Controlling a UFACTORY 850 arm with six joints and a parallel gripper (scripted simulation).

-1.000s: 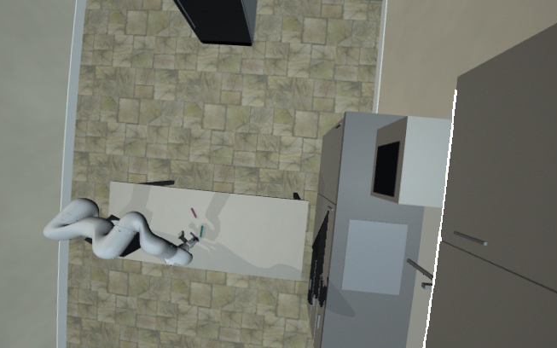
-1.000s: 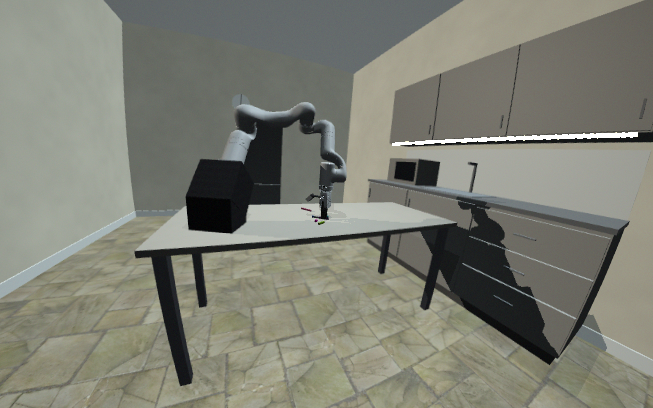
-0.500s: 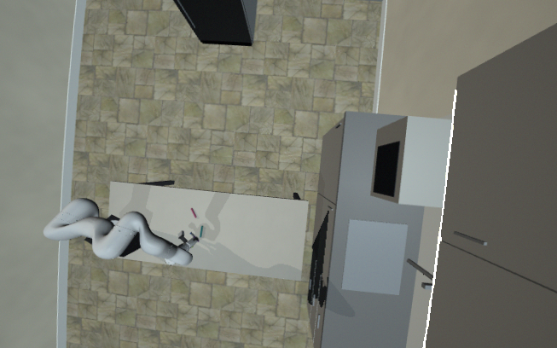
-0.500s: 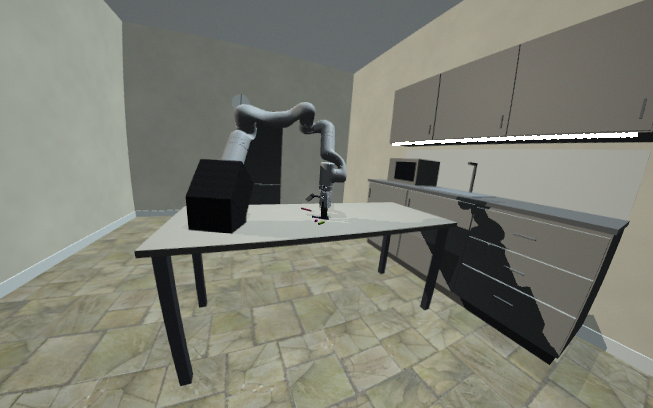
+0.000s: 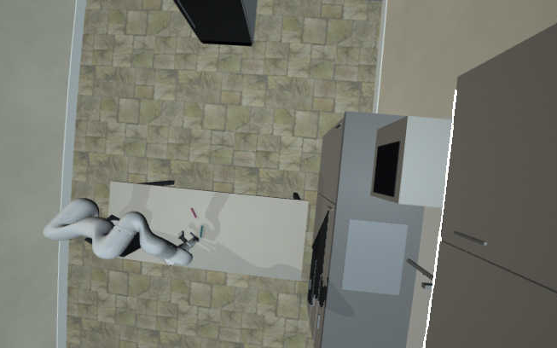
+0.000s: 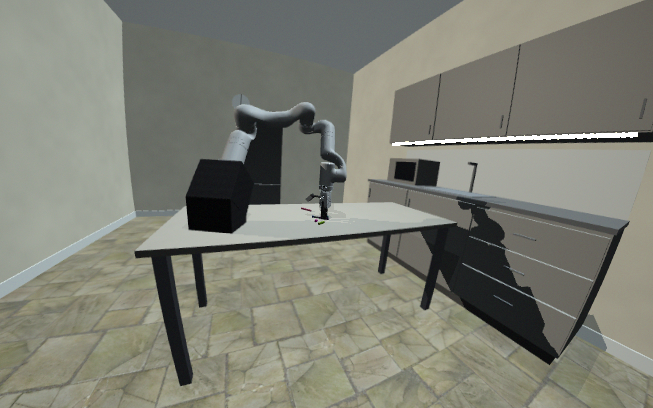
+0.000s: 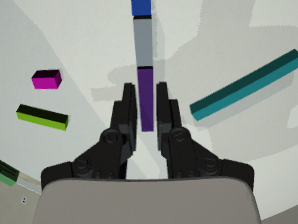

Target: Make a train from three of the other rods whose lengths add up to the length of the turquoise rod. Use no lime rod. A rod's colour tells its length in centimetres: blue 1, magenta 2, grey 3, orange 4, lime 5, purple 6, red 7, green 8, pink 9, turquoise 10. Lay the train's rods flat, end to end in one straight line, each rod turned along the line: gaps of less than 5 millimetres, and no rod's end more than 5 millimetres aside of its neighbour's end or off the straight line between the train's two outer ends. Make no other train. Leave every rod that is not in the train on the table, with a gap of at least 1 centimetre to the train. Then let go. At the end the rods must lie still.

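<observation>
Right now my hand is 20 mm above the purple rod. Round my hand: grey rod (40 mm behind, 30 mm to the left, 20 mm below); magenta rod (60 mm behind, 40 mm to the right, 20 mm below); small blue rod (50 mm behind, 40 mm to the left, 20 mm below).
</observation>
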